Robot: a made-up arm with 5 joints. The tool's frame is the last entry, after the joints.
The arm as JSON. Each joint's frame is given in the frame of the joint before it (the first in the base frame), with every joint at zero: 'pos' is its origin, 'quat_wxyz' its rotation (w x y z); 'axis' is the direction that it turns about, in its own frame. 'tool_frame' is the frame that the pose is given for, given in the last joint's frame.
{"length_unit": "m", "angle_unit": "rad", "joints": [
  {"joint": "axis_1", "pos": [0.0, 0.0, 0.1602], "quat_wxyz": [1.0, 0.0, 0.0, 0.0], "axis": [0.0, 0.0, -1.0]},
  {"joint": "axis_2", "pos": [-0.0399, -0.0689, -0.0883], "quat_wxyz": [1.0, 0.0, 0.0, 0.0], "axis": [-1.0, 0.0, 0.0]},
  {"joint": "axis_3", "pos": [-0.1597, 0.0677, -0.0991], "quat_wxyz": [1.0, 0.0, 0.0, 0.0], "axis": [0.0, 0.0, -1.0]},
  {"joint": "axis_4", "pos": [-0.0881, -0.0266, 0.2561], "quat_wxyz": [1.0, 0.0, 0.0, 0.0], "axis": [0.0, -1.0, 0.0]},
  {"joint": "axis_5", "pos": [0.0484, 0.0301, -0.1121], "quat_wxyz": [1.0, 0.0, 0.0, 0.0], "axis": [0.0, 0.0, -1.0]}
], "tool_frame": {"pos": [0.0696, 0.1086, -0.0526], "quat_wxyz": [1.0, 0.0, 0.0, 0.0]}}
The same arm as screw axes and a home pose.
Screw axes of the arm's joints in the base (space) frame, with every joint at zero. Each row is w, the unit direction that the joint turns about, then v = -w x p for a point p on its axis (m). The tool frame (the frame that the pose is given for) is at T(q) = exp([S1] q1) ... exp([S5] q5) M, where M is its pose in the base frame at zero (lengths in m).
S1 = (0, 0, -1, 0, 0, 0)
S2 = (-1, 0, 0, 0, -0.0719, -0.0689)
S3 = (0, 0, -1, 0.0012, -0.1996, 0)
S4 = (0, -1, 0, 0.2289, 0, 0.2877)
S5 = (0, 0, -1, -0.0023, -0.2393, 0)
M =
1 0 0 -0.1697
0 1 0 0.1109
0 0 1 0.0642
0 0 0 1

